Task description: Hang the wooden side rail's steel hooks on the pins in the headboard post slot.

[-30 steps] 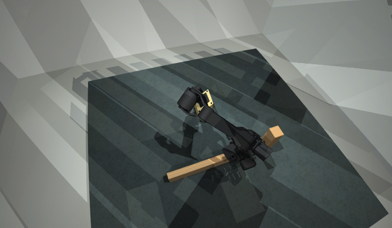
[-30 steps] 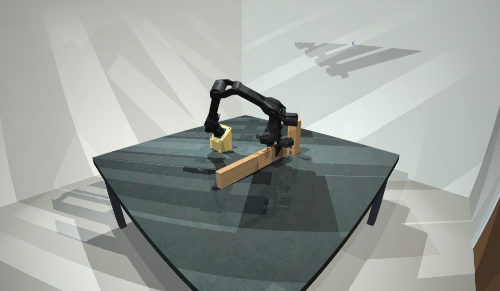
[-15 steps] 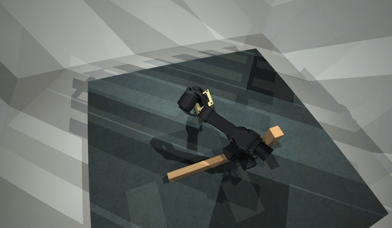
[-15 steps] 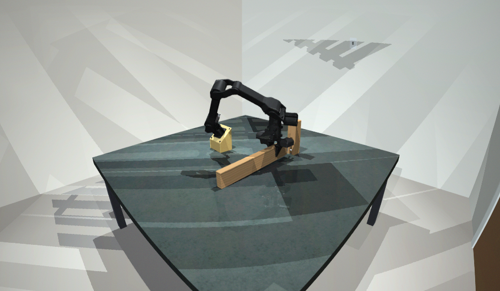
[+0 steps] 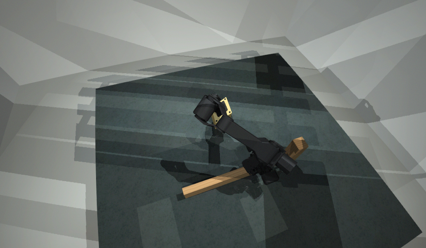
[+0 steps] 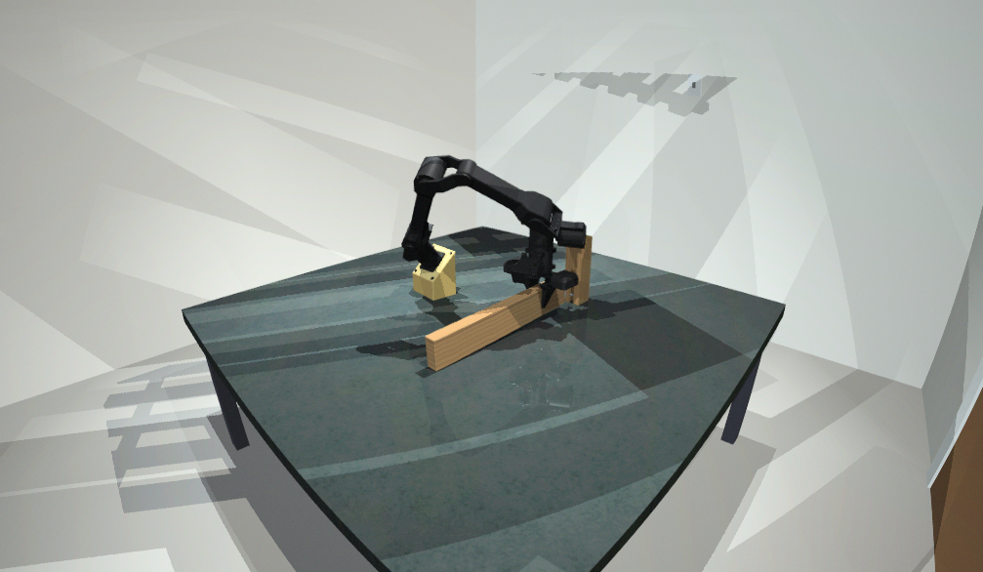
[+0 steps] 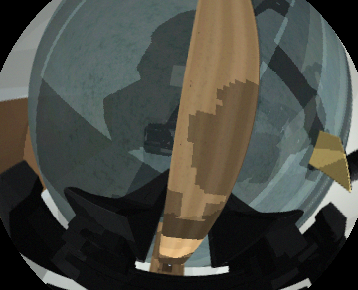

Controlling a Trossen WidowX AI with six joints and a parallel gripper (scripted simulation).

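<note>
Now: gripper tip 1 cm past the headboard post, 16 cm to the right of it and 4 cm below it.
</note>
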